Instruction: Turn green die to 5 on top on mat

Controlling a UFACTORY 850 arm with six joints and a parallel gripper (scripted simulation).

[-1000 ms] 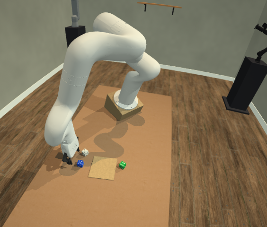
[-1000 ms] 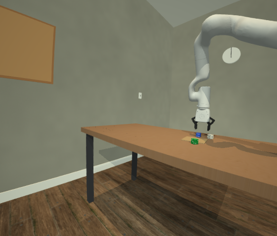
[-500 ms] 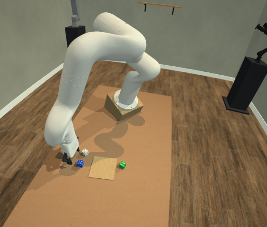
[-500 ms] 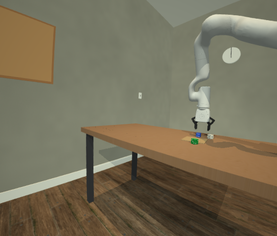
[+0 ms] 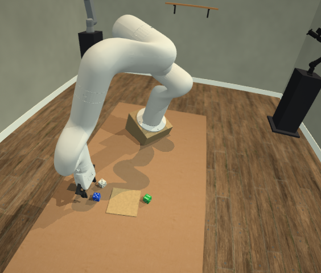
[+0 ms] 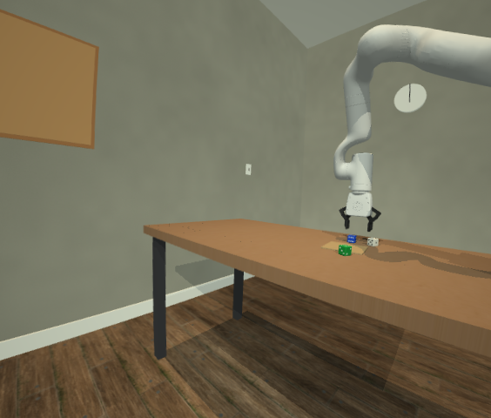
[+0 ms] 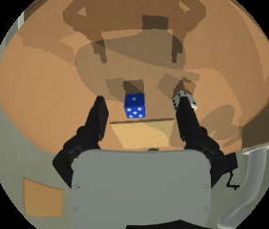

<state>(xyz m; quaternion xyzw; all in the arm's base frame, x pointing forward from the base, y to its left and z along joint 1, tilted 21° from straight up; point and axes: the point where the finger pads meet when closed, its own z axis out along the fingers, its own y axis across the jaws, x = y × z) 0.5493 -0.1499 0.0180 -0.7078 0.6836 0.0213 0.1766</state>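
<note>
The blue die lies 4 cm to the left of my hand, 4 cm below it and 1 cm ahead of it. Also, from my hand: tan mat (17 cm to the left, 6 cm below, 2 cm behind); then green die (27 cm to the left, 6 cm behind, 4 cm below); then white die (7 cm behind, 4 cm below, 3 cm to the left).
</note>
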